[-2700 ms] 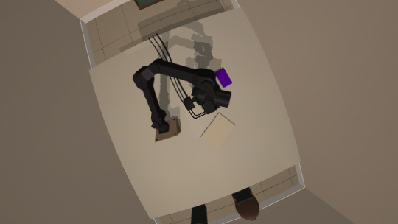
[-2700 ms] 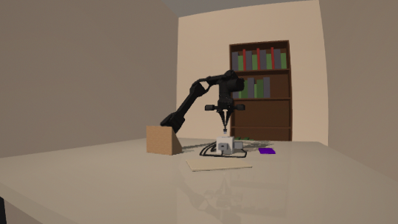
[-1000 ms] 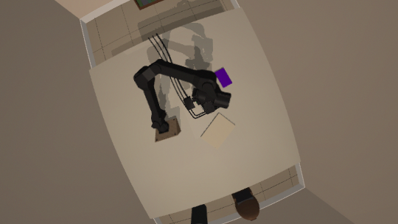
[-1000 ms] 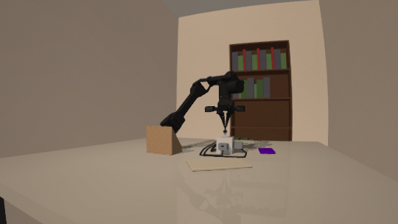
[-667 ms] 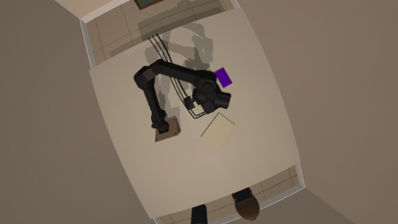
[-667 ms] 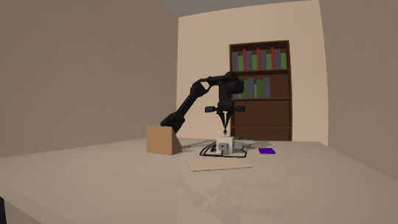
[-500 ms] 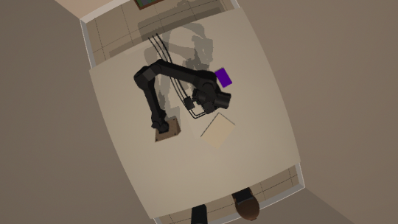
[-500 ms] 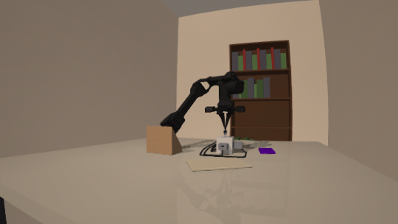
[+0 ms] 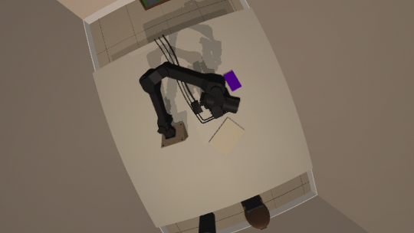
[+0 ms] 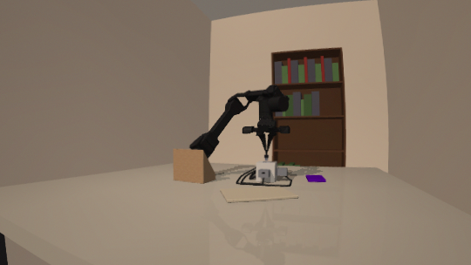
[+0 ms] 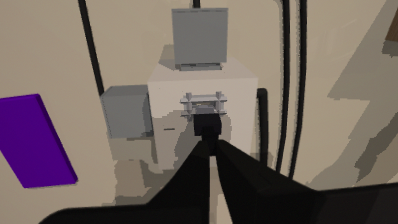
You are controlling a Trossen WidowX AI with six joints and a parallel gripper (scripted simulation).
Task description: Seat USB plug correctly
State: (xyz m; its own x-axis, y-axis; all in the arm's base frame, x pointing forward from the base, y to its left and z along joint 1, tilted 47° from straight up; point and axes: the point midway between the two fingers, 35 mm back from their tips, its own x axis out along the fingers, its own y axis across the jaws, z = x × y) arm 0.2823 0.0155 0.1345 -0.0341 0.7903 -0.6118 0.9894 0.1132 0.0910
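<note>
Now: gripper tip 20 mm above the black USB plug. Round my gripper tip: beige pad: 240 mm to the right, 120 mm below, 50 mm ahead; then purple block: 190 mm ahead, 120 mm below, 100 mm to the left.
</note>
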